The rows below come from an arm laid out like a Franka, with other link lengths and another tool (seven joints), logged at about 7 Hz.
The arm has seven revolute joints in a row. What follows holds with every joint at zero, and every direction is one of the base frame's. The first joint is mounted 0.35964 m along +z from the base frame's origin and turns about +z. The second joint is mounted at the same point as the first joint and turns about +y. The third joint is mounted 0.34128 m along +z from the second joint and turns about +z. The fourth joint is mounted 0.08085 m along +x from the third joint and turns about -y. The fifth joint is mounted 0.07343 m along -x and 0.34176 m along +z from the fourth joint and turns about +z. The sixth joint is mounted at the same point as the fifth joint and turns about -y. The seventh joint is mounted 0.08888 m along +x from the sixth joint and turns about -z. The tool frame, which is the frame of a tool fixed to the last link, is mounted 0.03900 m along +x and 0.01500 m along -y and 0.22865 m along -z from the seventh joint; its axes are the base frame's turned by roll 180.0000, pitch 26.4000 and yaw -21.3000 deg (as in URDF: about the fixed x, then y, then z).
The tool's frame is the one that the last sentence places.
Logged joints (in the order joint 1, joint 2, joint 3, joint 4, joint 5, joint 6, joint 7), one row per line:
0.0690, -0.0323, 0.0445, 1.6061, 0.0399, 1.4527, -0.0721
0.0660, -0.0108, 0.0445, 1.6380, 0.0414, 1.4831, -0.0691
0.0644, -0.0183, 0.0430, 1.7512, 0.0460, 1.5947, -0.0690
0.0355, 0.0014, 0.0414, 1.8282, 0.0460, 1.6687, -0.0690
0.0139, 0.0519, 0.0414, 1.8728, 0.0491, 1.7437, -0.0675
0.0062, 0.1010, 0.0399, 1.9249, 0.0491, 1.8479, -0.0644
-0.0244, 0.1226, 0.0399, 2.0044, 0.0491, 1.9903, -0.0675
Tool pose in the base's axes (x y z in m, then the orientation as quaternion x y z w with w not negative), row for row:
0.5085, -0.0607, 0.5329, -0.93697, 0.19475, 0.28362, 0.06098
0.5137, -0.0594, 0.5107, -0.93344, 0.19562, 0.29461, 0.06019
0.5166, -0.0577, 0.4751, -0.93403, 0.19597, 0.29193, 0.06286
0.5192, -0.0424, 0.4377, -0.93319, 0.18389, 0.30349, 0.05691
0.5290, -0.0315, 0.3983, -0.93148, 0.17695, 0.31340, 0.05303
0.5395, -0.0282, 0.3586, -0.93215, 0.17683, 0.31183, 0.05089
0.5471, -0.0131, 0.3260, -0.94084, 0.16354, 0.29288, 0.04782
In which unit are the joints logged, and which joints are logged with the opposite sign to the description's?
The joints are logged in radians. Opposite sign: joint 1, joint 3, joint 4.
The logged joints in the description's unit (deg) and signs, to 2 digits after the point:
-3.95, -1.85, -2.55, -92.02, 2.29, 83.23, -4.13
-3.78, -0.62, -2.55, -93.85, 2.37, 84.98, -3.96
-3.69, -1.05, -2.46, -100.34, 2.64, 91.37, -3.95
-2.03, 0.08, -2.37, -104.75, 2.64, 95.61, -3.95
-0.80, 2.97, -2.37, -107.30, 2.81, 99.91, -3.87
-0.36, 5.79, -2.29, -110.29, 2.81, 105.88, -3.69
1.40, 7.02, -2.29, -114.84, 2.81, 114.04, -3.87

